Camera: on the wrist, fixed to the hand. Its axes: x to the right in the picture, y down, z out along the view.
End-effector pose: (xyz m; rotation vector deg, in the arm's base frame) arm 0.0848 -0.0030 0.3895 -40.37 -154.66 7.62
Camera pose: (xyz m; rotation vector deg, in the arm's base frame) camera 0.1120 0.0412 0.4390 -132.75 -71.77 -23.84
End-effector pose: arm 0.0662 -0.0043 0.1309 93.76 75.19 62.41
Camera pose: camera 0.0294 0.0049 0.1918 102.44 -16.63 143.24
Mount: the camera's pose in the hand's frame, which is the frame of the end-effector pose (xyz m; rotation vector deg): 0.0146 0.0423 -0.0561 -32.67 28.59 84.06
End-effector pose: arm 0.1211 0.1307 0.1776 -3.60 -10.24 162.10
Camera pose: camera 0.0981 0.1016 0.1162 42.80 33.39 -102.15
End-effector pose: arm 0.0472 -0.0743 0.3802 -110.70 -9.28 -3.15
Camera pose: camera 0.0698 -0.1402 0.3629 -118.24 99.22 24.50
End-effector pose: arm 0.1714 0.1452 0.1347 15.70 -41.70 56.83
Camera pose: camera 0.1651 0.2069 0.0986 -65.71 -37.44 116.20
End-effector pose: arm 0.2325 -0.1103 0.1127 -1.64 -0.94 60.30
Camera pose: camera 0.2045 -0.0776 0.0553 -53.69 10.60 139.95
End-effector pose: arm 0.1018 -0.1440 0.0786 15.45 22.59 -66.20
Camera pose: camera 0.1368 -0.1172 0.0220 14.31 42.78 28.24
